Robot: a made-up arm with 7 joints. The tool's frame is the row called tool.
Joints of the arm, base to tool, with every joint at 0 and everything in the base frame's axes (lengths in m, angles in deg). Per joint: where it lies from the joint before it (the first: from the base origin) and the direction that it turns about. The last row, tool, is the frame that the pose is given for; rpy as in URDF.
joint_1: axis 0 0 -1 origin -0.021 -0.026 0.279
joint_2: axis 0 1 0 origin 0.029 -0.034 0.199
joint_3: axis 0 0 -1 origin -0.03 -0.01 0.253
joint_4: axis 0 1 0 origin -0.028 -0.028 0.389
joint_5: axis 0 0 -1 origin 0.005 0.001 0.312
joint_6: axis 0 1 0 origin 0.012 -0.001 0.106
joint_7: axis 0 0 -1 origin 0.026 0.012 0.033
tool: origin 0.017 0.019 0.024 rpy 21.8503 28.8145 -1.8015
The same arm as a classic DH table. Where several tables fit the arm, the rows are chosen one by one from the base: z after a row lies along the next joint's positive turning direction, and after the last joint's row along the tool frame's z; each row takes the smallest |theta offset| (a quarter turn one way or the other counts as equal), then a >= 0, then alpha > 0; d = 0 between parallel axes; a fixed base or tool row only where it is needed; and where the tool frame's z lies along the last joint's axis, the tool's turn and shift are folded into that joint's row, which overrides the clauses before.
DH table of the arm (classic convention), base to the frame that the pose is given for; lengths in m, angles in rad. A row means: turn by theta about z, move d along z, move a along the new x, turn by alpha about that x. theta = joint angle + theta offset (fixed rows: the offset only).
base (fixed): theta0 0.8914  d 0  a -0.0334  alpha 3.1416
joint_1: theta0 0.8914  d -0.478  a 0.029  alpha 1.5708
joint_2: theta0 0  d -0.044  a -0.03  alpha -1.5708
joint_3: theta0 0  d -0.642  a -0.028  alpha 1.5708
joint_4: theta0 0  d -0.027  a 0.005  alpha -1.5708
joint_5: theta0 0  d -0.418  a 0.012  alpha 1.5708
joint_6: theta0 0  d 0.011  a 0.026  alpha -1.5708
joint_7: theta0 -0.8454  d -0.0568  a 0.0255  alpha -2.5205
tool (fixed): theta0 -0.976  d 0.0002  a 0  alpha 0

